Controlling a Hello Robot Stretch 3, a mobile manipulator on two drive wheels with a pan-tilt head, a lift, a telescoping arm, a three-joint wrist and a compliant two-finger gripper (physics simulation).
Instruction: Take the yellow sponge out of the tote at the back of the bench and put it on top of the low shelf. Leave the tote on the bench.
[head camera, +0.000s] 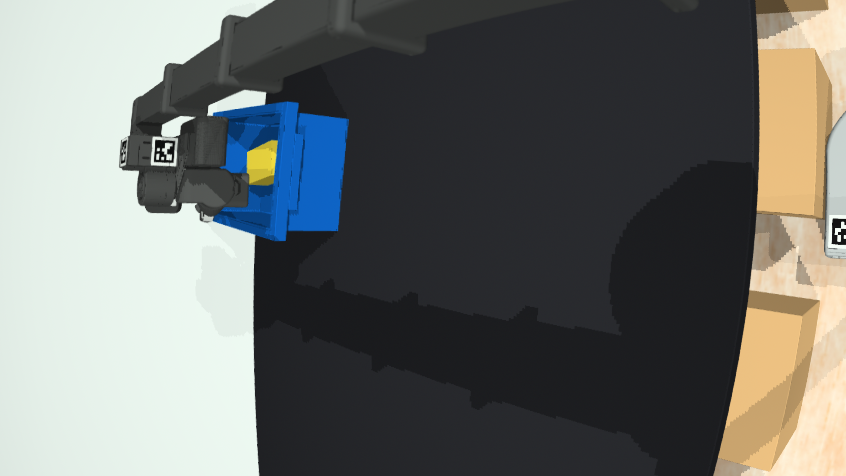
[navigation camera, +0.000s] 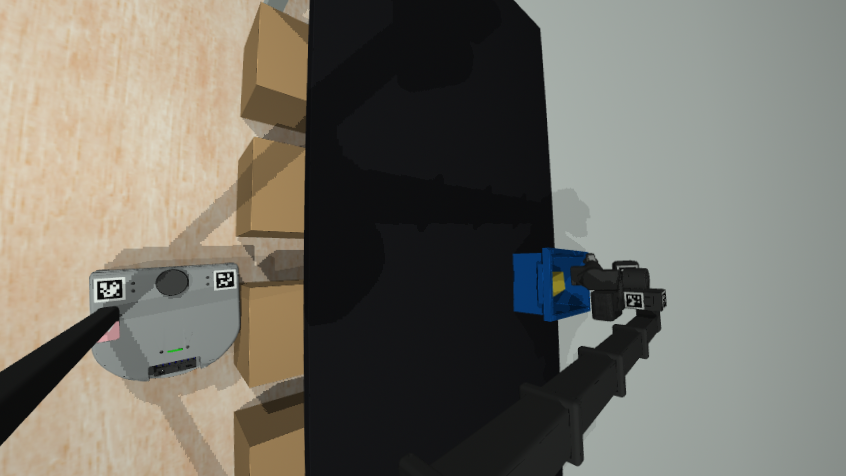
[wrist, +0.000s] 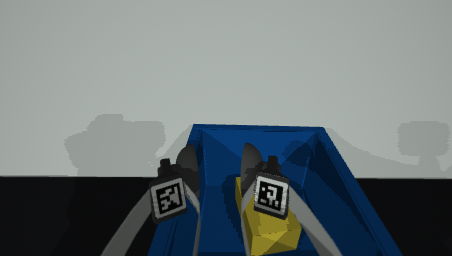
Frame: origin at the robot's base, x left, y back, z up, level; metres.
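Where they show: gripper, fingertip midpoint: (wrist: 219, 161); robot's base at its link origin: (navigation camera: 172, 281).
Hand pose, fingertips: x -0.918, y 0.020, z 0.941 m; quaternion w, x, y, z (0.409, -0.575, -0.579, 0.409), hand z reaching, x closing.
Things, the pixels of their top centre, and the offset from my fingertips. Level surfaces: height alone.
- blue tote at its top centre: (wrist: 267, 202) (head camera: 238, 167) (navigation camera: 572, 282) dx -0.007, dy +0.046, dz -0.058 m
- yellow sponge at its top centre: (wrist: 264, 199) (head camera: 258, 163) (navigation camera: 558, 283) dx -0.073, dy +0.061, dz -0.130 m
- black bench at its surface level: dz -0.178 m
The blue tote (head camera: 319, 177) (navigation camera: 527, 284) (wrist: 260, 127) stands at the bench's back edge, near the wall. The yellow sponge (head camera: 260, 162) (navigation camera: 558, 284) (wrist: 275, 232) lies inside it. In the wrist view my gripper (wrist: 219, 161) is open over the tote, its fingers apart with none of the sponge between them. The right finger overlaps the sponge's left side in that view; whether they touch I cannot tell. The left finger is by the tote's left wall. The wrist hides part of the tote in the head view. The low shelf does not show.
The black bench (head camera: 473, 207) (navigation camera: 414, 266) (wrist: 50, 215) spans the head and navigation views. My extended arm (head camera: 283, 47) (navigation camera: 550, 420) crosses over it. The pale wall (head camera: 88, 296) (navigation camera: 739, 177) (wrist: 225, 60) is behind the tote. Several cardboard boxes (head camera: 789, 130) (navigation camera: 275, 195) stand along the bench's front side, near my base (navigation camera: 177, 331).
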